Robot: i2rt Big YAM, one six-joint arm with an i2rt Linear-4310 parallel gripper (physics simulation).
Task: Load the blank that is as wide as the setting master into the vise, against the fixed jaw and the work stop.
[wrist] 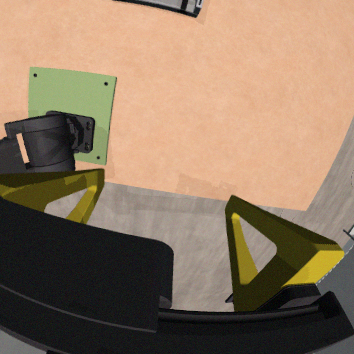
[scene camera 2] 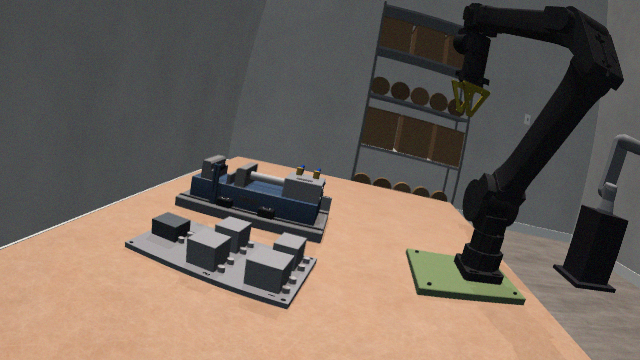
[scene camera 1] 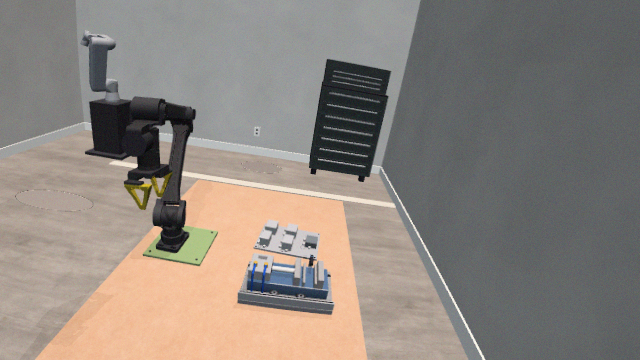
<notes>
My gripper (scene camera 1: 151, 202) is open, with nothing in its grasp. Further things: a setting master (scene camera 2: 169, 226) and a grey tray (scene camera 2: 173, 255).
My gripper also shows in the wrist view (wrist: 167, 189) and in scene camera 2 (scene camera 2: 463, 114). The grey tray shows as well in scene camera 1 (scene camera 1: 296, 251). The wrist view misses the setting master: it is out of frame.
</notes>
